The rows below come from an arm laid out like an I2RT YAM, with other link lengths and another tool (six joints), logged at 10 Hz.
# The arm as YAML. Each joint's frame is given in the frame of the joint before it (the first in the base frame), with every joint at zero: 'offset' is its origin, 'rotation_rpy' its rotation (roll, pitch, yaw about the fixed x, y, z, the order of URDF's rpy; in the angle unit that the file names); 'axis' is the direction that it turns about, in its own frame. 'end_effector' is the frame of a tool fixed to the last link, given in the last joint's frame.
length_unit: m
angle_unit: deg
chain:
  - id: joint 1
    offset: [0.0, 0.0, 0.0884]
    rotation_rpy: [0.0, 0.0, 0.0]
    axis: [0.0, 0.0, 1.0]
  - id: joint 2
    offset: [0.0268, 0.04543, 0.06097]
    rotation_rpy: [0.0, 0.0, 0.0]
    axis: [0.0, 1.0, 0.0]
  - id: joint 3
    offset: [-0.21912, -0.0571, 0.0]
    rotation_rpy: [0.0, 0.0, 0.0]
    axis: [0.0, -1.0, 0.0]
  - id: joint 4
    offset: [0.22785, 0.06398, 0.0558]
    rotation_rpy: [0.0, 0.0, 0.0]
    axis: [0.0, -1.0, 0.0]
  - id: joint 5
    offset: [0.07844, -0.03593, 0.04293]
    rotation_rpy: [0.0, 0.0, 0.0]
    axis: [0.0, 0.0, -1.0]
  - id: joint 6
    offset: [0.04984, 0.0, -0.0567]
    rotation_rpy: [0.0, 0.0, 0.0]
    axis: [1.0, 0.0, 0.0]
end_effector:
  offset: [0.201, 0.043, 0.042]
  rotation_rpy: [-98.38, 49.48, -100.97]
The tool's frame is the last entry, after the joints.
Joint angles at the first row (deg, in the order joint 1, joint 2, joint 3, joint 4, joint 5, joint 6):
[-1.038 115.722 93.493 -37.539 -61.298 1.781]
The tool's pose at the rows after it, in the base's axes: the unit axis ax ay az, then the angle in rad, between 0 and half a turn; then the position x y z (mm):
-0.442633 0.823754 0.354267 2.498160 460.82 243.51 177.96
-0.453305 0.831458 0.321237 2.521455 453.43 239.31 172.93
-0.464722 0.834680 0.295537 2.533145 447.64 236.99 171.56
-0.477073 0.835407 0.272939 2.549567 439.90 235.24 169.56
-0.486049 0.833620 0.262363 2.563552 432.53 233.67 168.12
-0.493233 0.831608 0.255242 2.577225 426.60 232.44 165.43
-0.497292 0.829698 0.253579 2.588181 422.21 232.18 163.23
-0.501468 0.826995 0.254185 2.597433 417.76 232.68 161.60
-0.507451 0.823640 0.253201 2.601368 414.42 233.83 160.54
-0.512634 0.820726 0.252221 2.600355 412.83 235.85 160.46
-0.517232 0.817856 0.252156 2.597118 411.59 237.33 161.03
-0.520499 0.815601 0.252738 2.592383 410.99 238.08 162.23
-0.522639 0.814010 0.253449 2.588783 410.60 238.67 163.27
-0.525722 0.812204 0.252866 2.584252 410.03 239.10 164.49
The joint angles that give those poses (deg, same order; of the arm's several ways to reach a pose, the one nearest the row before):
[-0.994 114.236 93.495 -41.342 -57.582 -0.731]
[-0.819 112.225 93.494 -45.080 -53.844 -3.551]
[-0.514 110.521 93.496 -47.399 -51.091 -5.542]
[-0.164 108.989 93.514 -49.932 -48.621 -7.726]
[-0.141 108.116 93.515 -52.072 -47.506 -9.671]
[-0.142 107.700 93.514 -53.713 -46.697 -11.311]
[-0.143 107.612 93.515 -54.829 -46.413 -12.361]
[-0.120 107.613 93.516 -55.835 -46.391 -13.366]
[0.010 107.612 93.513 -56.402 -46.326 -14.328]
[0.274 107.613 93.516 -56.424 -46.304 -14.807]
[0.405 107.611 93.514 -56.423 -46.457 -15.310]
[0.405 107.612 93.558 -56.423 -46.719 -15.726]
[0.404 107.613 93.603 -56.425 -46.938 -15.989]
[0.405 107.503 93.602 -56.424 -47.069 -16.359]

